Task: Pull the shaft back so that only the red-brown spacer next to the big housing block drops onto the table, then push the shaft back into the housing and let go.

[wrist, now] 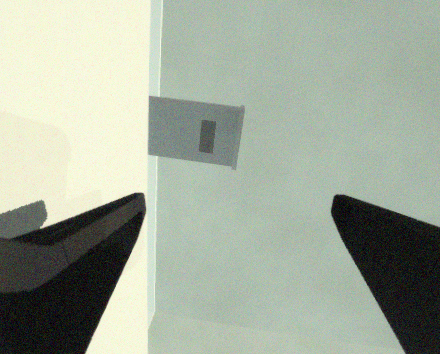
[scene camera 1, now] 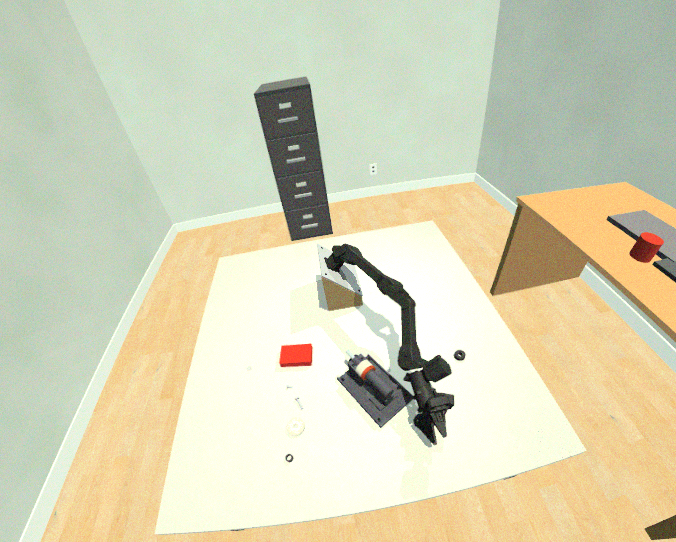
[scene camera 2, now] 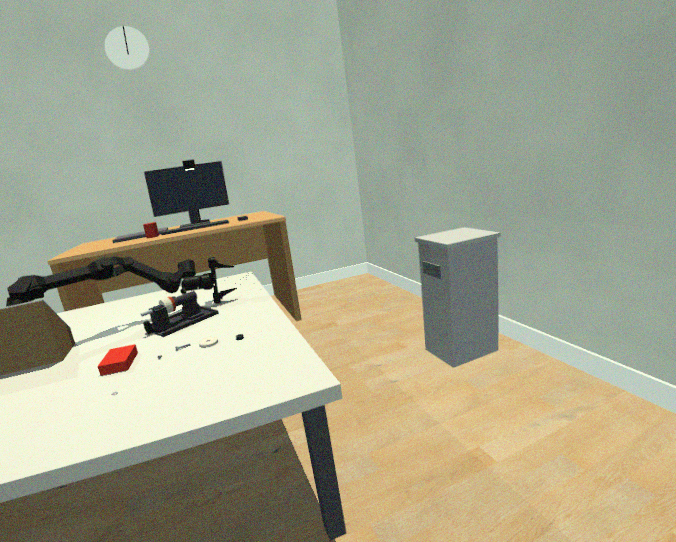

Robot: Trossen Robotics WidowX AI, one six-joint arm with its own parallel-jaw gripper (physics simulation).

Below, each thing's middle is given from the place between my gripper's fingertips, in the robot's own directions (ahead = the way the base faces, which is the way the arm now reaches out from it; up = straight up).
Labels:
My hand is 47 cm past the red block (scene camera 2: 119,359), 34 cm to the left of it and 8 cm above it.

